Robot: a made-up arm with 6 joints.
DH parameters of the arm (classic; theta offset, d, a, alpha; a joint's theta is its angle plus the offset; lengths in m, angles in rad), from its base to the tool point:
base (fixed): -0.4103 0 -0.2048 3.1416
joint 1: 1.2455 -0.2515 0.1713 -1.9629
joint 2: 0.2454 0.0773 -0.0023 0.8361
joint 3: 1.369 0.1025 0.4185 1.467
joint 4: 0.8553 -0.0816 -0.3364 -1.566
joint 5: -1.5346 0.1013 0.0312 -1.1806
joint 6: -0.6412 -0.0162 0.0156 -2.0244
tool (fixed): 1.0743 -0.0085 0 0
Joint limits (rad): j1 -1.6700..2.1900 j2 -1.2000..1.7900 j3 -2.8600..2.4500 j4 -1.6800..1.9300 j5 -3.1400..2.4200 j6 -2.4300..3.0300
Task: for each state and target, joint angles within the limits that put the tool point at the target. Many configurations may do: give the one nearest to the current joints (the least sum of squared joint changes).
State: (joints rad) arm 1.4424 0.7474 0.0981 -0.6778 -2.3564 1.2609
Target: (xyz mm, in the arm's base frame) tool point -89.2 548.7 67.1
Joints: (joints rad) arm 2.0472 0.4707 0.9203 -1.4393 -2.4387 1.1981
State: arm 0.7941 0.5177 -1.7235 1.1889 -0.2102 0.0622
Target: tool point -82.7 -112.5 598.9
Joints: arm 0.6923 0.9733 -1.2253 0.8222 -0.2219 0.0346
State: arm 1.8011 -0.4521 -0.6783 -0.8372 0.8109 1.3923
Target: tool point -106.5 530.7 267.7
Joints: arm 2.1685 -0.5519 -0.7269 -1.1937 0.7751 1.3675
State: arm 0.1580 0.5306 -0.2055 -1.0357 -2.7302 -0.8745
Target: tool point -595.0 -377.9 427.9
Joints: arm -0.4767 0.4533 -0.4365 -1.6741 -2.6464 -0.8579
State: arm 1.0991 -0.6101 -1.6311 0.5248 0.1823 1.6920
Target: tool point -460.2 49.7 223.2
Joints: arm 1.2828 -0.7800 -1.8363 -0.1162 0.1776 1.6436
